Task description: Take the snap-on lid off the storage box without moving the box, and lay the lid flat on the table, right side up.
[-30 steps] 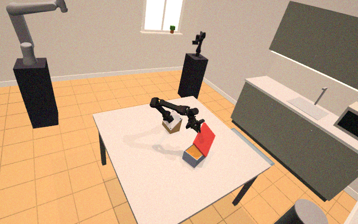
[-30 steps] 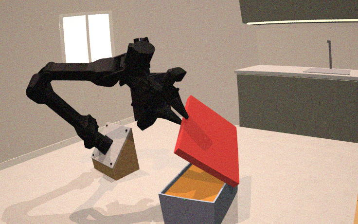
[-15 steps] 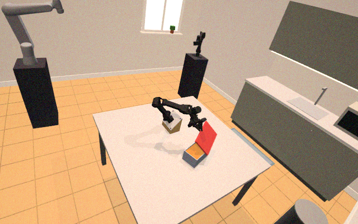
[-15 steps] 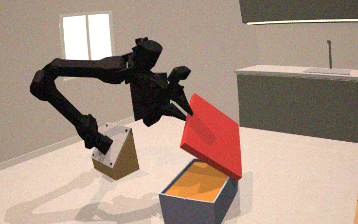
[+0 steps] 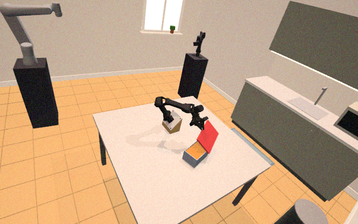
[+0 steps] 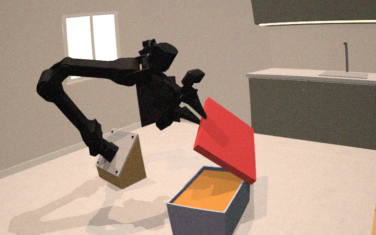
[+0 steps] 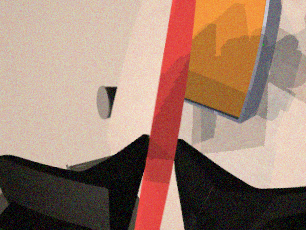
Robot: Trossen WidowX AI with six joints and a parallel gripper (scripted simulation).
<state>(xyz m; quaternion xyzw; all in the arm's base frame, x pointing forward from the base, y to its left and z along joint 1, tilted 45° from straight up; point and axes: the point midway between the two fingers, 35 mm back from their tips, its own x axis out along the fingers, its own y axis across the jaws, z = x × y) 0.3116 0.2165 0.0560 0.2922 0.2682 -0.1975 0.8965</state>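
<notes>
The red lid is 4 cm ahead of my gripper tip, 5 cm to the left of it and 5 cm below it. Round my gripper tip: storage box: 9 cm ahead, 7 cm to the right, 18 cm below.
</notes>
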